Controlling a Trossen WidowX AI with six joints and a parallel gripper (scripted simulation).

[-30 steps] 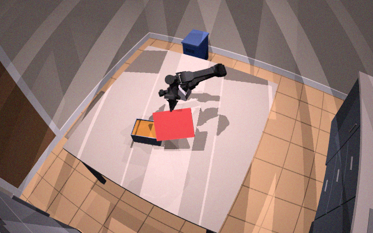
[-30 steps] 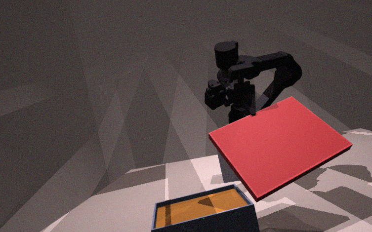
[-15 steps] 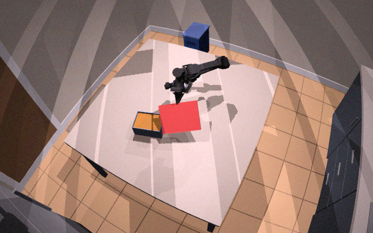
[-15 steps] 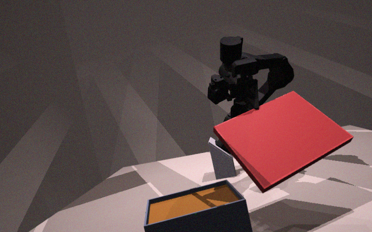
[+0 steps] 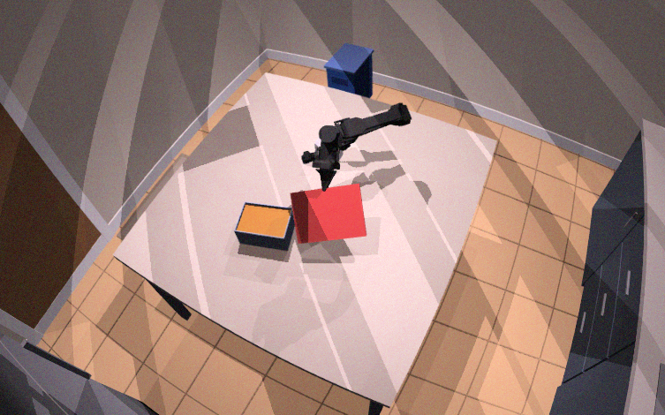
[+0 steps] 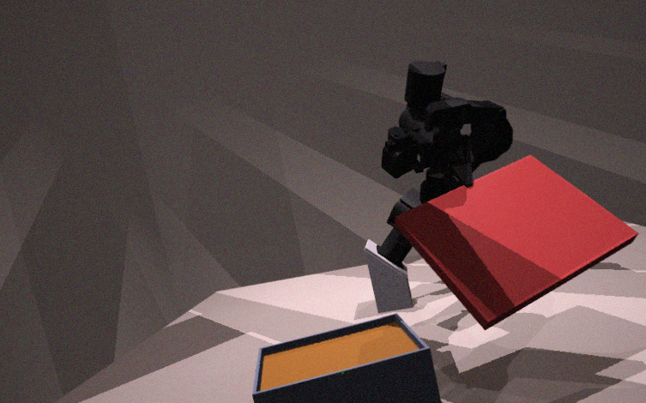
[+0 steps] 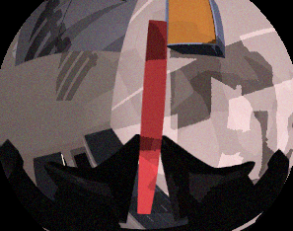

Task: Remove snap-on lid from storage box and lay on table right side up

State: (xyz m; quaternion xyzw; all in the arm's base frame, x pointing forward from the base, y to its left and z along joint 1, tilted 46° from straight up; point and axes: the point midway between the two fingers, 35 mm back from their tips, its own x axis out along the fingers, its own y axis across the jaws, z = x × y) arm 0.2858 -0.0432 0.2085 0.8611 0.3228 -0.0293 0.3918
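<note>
The red lid is 5 cm ahead of my gripper tip, 3 cm to the left of it and 5 cm below it. From my gripper tip the other things lie so: storage box (10 cm ahead, 22 cm to the right, 19 cm below).
</note>
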